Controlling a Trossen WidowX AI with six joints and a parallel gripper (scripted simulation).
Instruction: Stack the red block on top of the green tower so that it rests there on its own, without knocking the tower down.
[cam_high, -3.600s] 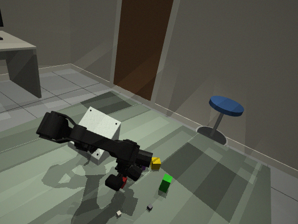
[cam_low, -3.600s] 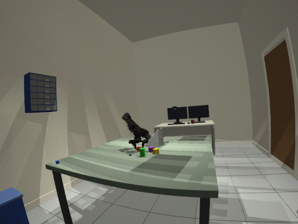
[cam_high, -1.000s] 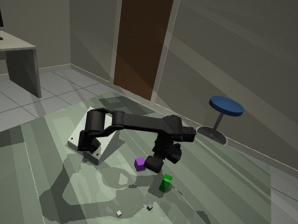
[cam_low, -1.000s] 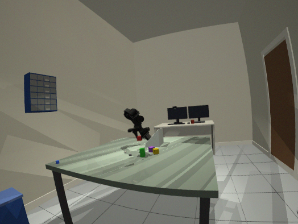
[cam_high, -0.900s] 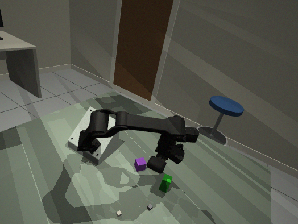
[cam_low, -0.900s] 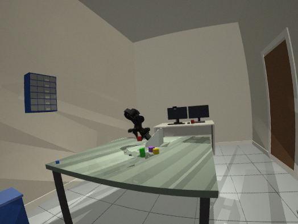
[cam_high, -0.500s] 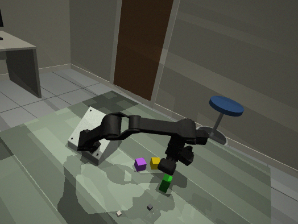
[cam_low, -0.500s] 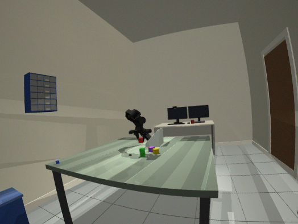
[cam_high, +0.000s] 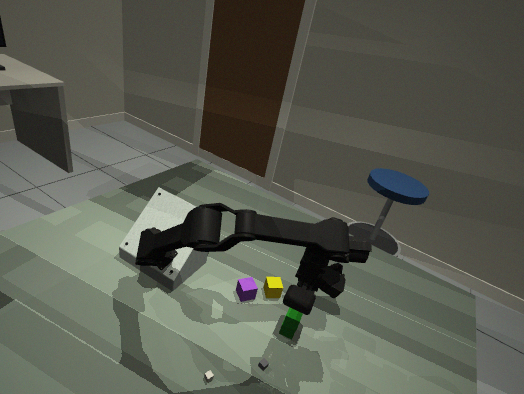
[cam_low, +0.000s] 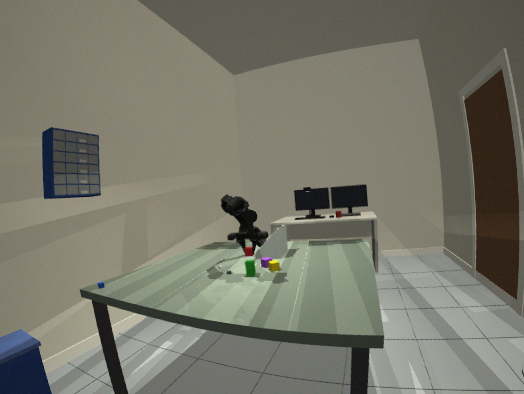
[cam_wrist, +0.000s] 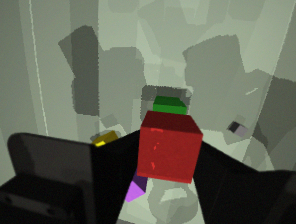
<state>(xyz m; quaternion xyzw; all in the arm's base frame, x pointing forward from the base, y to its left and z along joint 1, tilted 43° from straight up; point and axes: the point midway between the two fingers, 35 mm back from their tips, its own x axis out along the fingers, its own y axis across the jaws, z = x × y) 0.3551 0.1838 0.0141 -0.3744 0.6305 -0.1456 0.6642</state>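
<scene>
Now: gripper tip 11 cm past the yellow block, 9 cm above it and 7 cm to the right of it. Round my gripper tip: purple block: 16 cm behind, 9 cm below; small grey cube: 12 cm to the right, 10 cm below, 1 cm ahead; red block: 1 cm above.
</scene>
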